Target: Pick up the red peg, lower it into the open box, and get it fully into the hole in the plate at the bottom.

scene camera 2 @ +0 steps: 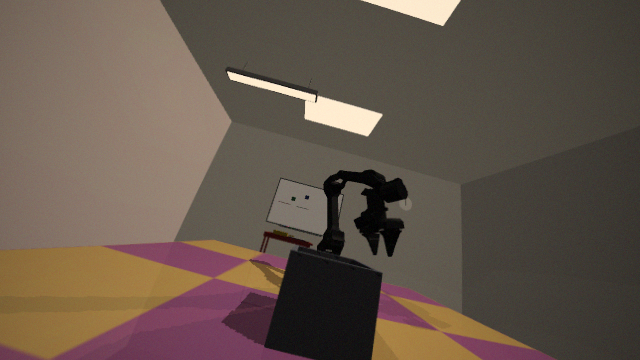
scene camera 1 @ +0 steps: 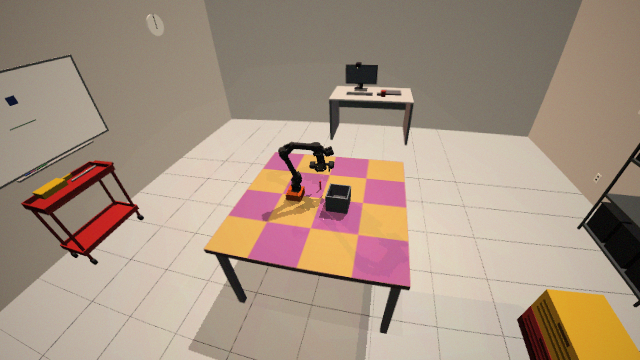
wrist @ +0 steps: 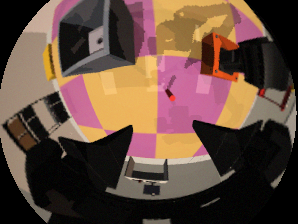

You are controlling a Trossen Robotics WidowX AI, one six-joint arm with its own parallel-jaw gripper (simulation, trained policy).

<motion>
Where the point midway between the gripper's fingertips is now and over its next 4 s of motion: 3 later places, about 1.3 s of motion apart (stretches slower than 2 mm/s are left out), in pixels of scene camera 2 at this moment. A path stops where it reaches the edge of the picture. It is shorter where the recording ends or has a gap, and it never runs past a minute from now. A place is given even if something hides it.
The gripper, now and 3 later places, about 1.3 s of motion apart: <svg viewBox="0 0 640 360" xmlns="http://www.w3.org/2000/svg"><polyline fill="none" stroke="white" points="381,255 366,296 388,282 364,241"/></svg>
</motion>
